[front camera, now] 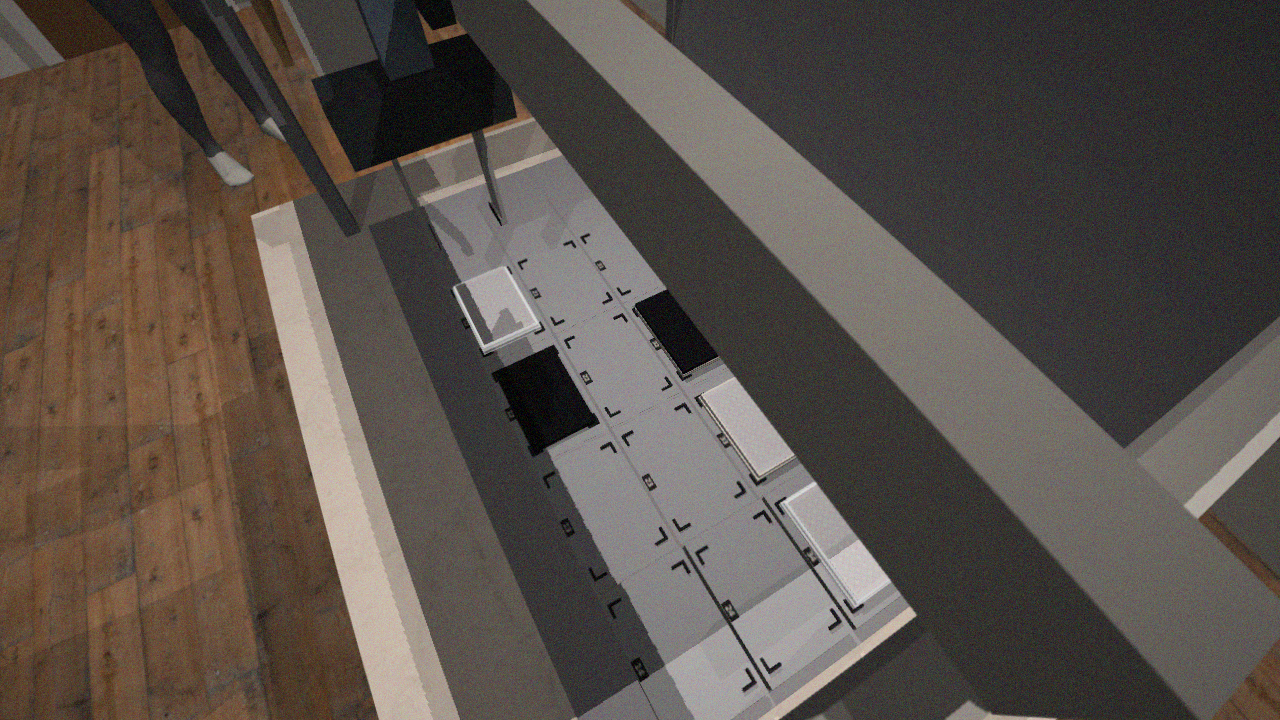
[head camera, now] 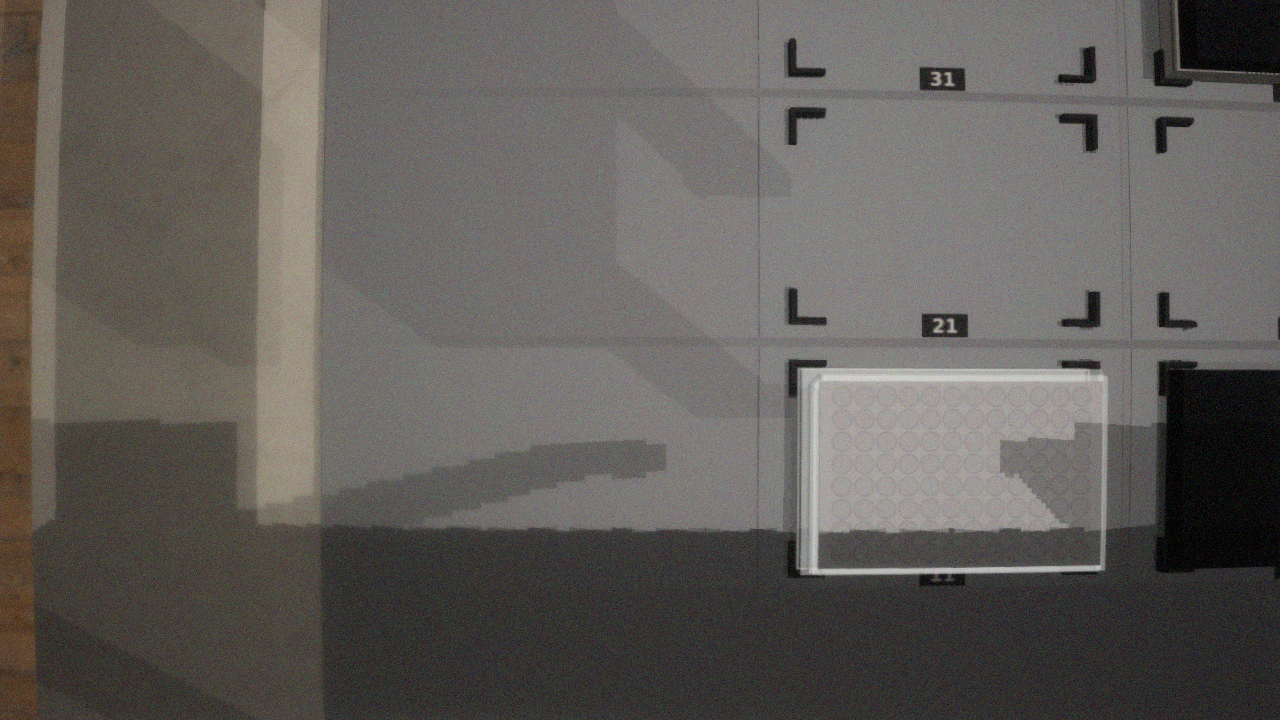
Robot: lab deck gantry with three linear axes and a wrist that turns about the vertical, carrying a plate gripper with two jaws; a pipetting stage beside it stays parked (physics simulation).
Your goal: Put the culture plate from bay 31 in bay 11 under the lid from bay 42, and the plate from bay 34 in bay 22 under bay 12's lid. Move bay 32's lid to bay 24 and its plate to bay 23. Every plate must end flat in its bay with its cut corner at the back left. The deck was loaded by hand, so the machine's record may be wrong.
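Pixels of known places: gripper, fingertip midpoint: [front camera: 466, 228]; robot's base, link origin: [front camera: 453, 291] [head camera: 795, 568].
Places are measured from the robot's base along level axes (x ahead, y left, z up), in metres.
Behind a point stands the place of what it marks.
Observation:
A clear-rimmed white plate [front camera: 496, 308] @[x 0.073, y 0.043, z 0.014 m] [head camera: 953, 470] @[x 0.060, y 0.045, z 0.014 m] lies flat in bay 11, its cut corner at the back left in the head view; I cannot tell whether a lid covers it. A black item [front camera: 546, 398] @[x 0.234, y 0.045, z 0.008 m] [head camera: 1230, 470] @[x 0.186, y 0.042, z 0.008 m] sits in bay 12. A black-topped plate [front camera: 677, 331] @[x 0.234, y 0.241, z 0.016 m] [head camera: 1239, 35] @[x 0.184, y 0.225, z 0.017 m] is in bay 32. A white, clear-rimmed plate [front camera: 836, 541] @[x 0.558, y 0.238, z 0.029 m] is in bay 34. Bays 21, 22, 23 and 24 hold no plate, and none shows in bay 31. Bay 42 is hidden. My gripper [front camera: 468, 234] @[x 0.064, y 0.043, z 0.160 m] is open and empty above the deck's far left end, left of bay 11.
Another white plate [front camera: 747, 425] @[x 0.394, y 0.242, z 0.014 m] stands in bay 33. A large grey beam [front camera: 805, 295] crosses the front view and hides the back row. Black corner brackets edge the bays. A pale raised rim [front camera: 313, 429] @[x 0.116, y -0.235, z -0.010 m] [head camera: 290, 268] @[x -0.224, y 0.129, z -0.010 m] borders the deck. A person's legs [front camera: 161, 80] show beyond it.

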